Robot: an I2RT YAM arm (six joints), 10 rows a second.
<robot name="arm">
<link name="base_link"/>
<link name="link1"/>
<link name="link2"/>
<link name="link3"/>
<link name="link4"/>
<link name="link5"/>
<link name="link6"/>
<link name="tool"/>
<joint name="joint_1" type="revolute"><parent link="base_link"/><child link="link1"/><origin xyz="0 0 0.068" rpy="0 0 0"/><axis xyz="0 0 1"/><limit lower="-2.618" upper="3.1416"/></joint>
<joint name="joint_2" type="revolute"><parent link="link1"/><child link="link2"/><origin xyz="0.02 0.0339 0.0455" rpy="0 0 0"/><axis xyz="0 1 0"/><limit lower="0" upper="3.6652"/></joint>
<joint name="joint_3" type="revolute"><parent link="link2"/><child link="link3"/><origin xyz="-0.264 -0.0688 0" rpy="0 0 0"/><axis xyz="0 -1 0"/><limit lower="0" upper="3.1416"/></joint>
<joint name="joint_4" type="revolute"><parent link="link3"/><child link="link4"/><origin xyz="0.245 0.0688 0.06" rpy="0 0 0"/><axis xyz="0 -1 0"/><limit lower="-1.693" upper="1.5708"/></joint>
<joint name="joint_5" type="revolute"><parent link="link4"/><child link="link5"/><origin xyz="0.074 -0.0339 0.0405" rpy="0 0 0"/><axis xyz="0 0 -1"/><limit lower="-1.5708" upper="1.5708"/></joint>
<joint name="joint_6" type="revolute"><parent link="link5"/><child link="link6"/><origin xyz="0.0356 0 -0.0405" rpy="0 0 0"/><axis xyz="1 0 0"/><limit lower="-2.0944" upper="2.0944"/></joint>
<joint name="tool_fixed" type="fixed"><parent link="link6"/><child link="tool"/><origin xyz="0 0 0" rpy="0 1.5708 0"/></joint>
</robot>
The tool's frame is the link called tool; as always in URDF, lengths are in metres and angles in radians.
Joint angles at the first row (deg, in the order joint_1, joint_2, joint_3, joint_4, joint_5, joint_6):
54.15, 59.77, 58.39, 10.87, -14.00, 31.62
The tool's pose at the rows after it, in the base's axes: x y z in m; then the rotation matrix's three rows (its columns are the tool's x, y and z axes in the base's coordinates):
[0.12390, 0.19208, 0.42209], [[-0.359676, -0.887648, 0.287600], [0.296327, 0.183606, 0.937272], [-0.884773, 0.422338, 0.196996]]
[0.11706, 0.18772, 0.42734], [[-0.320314, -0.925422, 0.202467], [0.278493, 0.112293, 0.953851], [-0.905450, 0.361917, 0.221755]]
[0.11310, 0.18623, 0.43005], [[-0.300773, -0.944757, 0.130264], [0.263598, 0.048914, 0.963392], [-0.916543, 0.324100, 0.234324]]
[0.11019, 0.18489, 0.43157], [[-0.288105, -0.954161, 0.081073], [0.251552, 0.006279, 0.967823], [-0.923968, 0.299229, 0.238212]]
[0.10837, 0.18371, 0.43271], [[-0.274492, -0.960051, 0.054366], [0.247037, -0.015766, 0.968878], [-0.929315, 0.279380, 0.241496]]
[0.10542, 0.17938, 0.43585], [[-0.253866, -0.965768, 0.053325], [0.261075, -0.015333, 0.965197], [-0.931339, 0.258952, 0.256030]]
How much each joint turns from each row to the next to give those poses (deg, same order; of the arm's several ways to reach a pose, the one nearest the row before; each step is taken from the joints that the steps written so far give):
0.24, -2.14, 0.00, 0.33, -4.17, -2.32
0.07, -1.14, -0.02, 0.85, -4.77, -1.99
0.02, -0.37, 0.00, 0.94, -4.04, -0.79
0.02, -0.33, 0.00, 0.35, -2.76, -0.52
0.00, -0.26, 0.00, 0.22, -1.48, -0.59
-0.02, -0.94, -0.02, 0.09, 0.06, -0.66

